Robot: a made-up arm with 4 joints.
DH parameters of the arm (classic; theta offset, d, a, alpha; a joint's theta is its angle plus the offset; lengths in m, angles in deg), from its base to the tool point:
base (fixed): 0 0.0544 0 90
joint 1: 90 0.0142 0.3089 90
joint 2: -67.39 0 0.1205 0
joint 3: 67.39 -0.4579 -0.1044 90
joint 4: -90 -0.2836 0.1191 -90
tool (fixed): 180 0.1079 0 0
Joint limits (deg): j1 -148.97..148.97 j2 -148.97..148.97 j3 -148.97..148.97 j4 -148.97..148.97
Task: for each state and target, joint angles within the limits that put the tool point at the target. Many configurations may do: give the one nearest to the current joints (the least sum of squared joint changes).
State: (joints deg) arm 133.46 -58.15 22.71 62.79
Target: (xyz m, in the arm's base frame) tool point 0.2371 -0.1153 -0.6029
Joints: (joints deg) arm 148.97 -63.71 22.50 16.27
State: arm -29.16 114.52 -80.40 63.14
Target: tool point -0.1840 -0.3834 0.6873
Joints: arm -31.65 111.96 -110.78 36.76
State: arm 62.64 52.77 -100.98 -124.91
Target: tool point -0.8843 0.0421 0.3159
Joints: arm 39.87 17.86 -144.63 -112.85
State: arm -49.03 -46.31 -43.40 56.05
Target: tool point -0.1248 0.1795 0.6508
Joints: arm -25.94 -70.45 -36.37 79.68
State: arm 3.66 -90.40 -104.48 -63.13
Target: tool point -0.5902 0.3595 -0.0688
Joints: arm 25.73 -99.02 -124.19 -79.81
